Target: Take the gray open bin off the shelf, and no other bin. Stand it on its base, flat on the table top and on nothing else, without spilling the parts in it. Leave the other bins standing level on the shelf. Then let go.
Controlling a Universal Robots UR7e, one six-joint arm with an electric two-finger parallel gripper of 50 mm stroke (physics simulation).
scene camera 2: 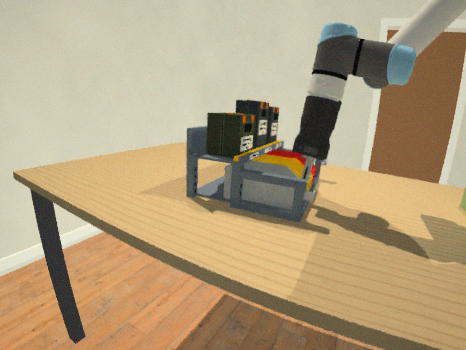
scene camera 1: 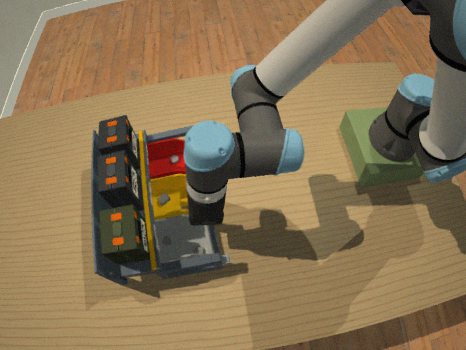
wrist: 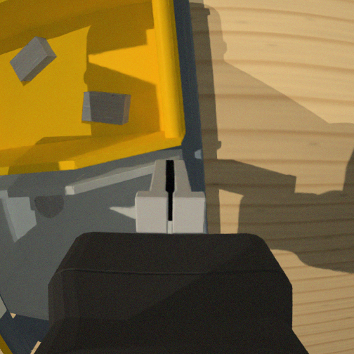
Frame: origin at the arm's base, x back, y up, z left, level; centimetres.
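Seen in the pictures: arm's base at its link origin: [scene camera 1: 392, 139].
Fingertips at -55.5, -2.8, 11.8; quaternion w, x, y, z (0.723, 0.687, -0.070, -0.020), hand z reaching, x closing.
Offsets run from my fingertips to a thing's top centre, as dx, dy, dz.
The gray open bin @(-8.0, +2.7, +4.8) [scene camera 1: 180, 235] [scene camera 2: 265, 194] [wrist: 30, 275] sits in the front row of the blue-gray shelf [scene camera 1: 95, 200] [scene camera 2: 191, 172] [wrist: 193, 90], at the end beside the yellow bin. A dark round shape and a light piece show inside it in the wrist view. My gripper [scene camera 2: 307, 161] [wrist: 169, 178] is shut with nothing between its fingers. In the wrist view the fingertips appear over the gray bin's front corner, near the yellow bin; their exact height and any contact cannot be told. The gripper body hides part of the bin.
The yellow bin @(-8.1, +2.7, -6.5) [scene camera 1: 172, 185] [scene camera 2: 280, 162] [wrist: 65, 100] holds gray blocks; the red bin @(-8.7, +2.7, -17.7) [scene camera 1: 167, 150] stands beyond it. Two black cases @(-18.0, +17.0, -17.9) [scene camera 1: 114, 132] @(-17.5, +18.0, -6.7) [scene camera 1: 117, 175] and an olive case @(-17.5, +14.5, +5.2) [scene camera 1: 122, 232] [scene camera 2: 225, 134] stand on the back tier. A green block [scene camera 1: 357, 130] is by the arm's base.
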